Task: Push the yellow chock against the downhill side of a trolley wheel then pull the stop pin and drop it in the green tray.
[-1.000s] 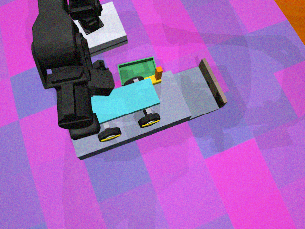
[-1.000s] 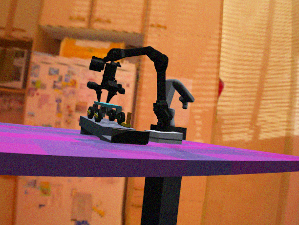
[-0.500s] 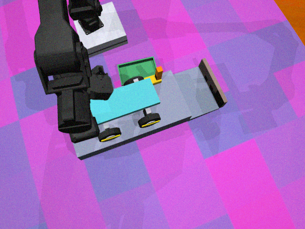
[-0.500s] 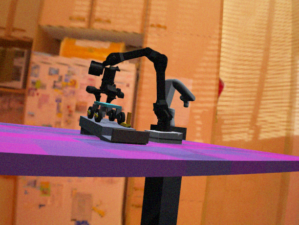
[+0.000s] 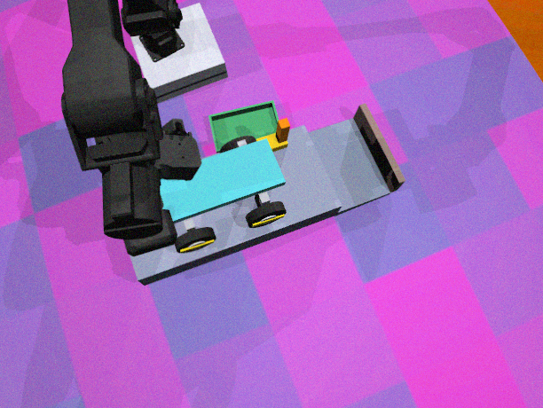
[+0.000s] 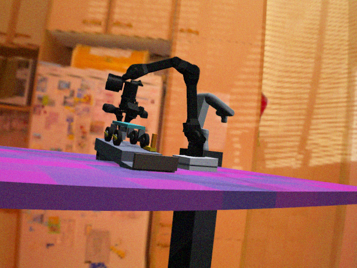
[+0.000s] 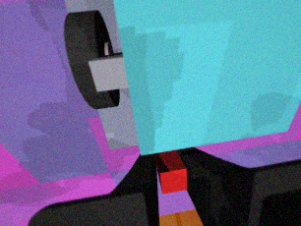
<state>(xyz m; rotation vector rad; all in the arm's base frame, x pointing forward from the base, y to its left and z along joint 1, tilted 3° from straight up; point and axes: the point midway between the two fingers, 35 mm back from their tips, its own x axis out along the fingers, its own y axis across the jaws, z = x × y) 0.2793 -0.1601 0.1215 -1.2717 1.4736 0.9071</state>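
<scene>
My gripper tip is 22 cm to the right of the yellow chock and 5 cm above it. The rest, counted from my gripper tip: trolley 11 cm to the left, 4 cm ahead, 2 cm below; then red-headed stop pin right at my gripper tip; then grey ramp 12 cm to the left, 8 cm below, 4 cm ahead.
</scene>
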